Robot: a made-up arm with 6 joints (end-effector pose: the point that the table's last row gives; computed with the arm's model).
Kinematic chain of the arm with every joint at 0, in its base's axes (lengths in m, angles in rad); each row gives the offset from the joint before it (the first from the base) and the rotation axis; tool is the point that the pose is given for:
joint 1: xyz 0 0 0.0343 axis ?
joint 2: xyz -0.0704 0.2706 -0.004 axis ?
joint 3: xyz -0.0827 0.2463 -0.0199 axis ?
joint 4: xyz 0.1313 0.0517 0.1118 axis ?
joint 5: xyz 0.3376 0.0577 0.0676 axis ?
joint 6: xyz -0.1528 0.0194 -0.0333 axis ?
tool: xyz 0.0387 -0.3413 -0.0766
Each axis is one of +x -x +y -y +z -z.
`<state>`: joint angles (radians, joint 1 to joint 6).
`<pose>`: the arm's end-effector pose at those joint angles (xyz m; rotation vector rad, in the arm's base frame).
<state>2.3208 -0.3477 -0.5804 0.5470 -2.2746 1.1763</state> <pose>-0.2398 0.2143 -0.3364 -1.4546 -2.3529 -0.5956</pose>
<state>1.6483 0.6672 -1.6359 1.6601 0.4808 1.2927</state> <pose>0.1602 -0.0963 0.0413 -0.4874 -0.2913 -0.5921</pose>
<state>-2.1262 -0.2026 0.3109 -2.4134 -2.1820 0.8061</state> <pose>0.4169 0.4666 -0.4246 0.8219 1.0012 1.6139</pose>
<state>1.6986 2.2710 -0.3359 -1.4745 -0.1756 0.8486</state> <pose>0.3246 0.2630 0.2760 -1.8662 -0.5534 0.7349</pose>
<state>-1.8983 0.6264 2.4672 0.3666 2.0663 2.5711</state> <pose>-0.3343 0.6999 -0.9413 1.6299 0.7982 2.3454</pose>
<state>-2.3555 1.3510 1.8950 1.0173 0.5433 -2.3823</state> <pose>0.1505 -0.2395 -0.5207 -0.9300 2.7323 0.1907</pose>
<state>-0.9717 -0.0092 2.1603 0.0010 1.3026 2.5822</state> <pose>-0.4758 0.9882 -0.6624 1.8096 0.5912 1.2767</pose>
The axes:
joint 1: +y
joint 2: +x
joint 3: +z
joint 4: -y
joint 5: -z
joint 6: +x

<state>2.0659 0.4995 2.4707 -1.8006 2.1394 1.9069</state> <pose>-0.3041 0.4759 0.2134 1.2240 1.0880 -0.2194</pose>
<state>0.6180 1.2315 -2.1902 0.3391 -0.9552 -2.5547</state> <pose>0.0555 -0.0647 0.2330 -1.4106 1.7612 0.9449</pose>
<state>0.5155 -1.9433 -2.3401 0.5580 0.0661 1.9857</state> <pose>-0.0533 0.3975 0.4059 -0.2842 -1.5903 1.1841</pose>
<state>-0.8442 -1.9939 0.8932 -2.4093 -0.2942 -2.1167</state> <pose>0.1785 -0.2377 -0.3431 -0.7075 2.9869 0.5530</pose>
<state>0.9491 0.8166 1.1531 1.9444 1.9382 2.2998</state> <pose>0.4877 -0.0629 0.6685 -0.9207 1.1732 0.8423</pose>
